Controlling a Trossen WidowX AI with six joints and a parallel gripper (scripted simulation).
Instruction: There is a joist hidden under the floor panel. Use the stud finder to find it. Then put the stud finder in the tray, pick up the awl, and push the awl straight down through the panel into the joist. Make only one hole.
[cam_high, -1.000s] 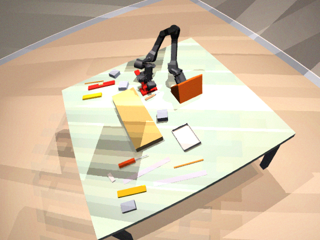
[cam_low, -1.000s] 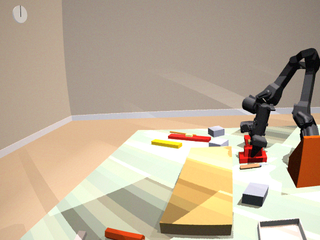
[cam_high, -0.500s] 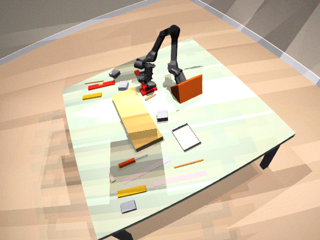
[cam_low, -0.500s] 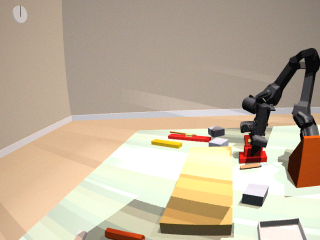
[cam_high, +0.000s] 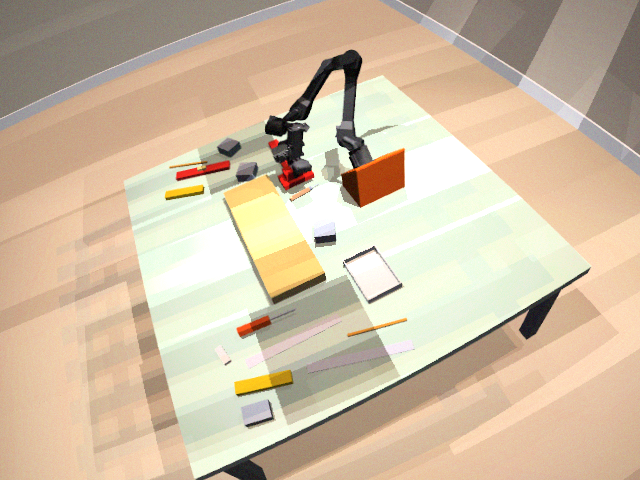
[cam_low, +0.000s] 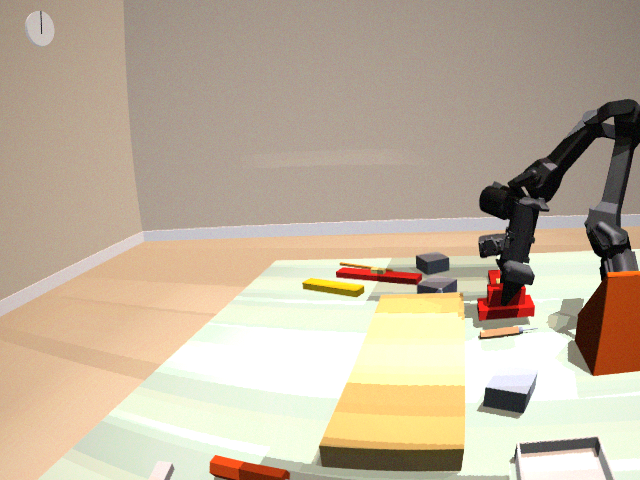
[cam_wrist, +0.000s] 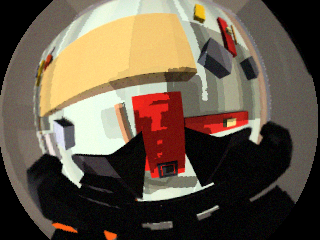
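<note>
Right now the awl is 2 cm behind my gripper tip, 7 cm to the left of it and 4 cm below it. From my gripper tip the other things lie so: white tray: 2 cm behind, 51 cm to the left, 3 cm below; then red stud finder: 2 cm behind, 2 cm above.
</note>
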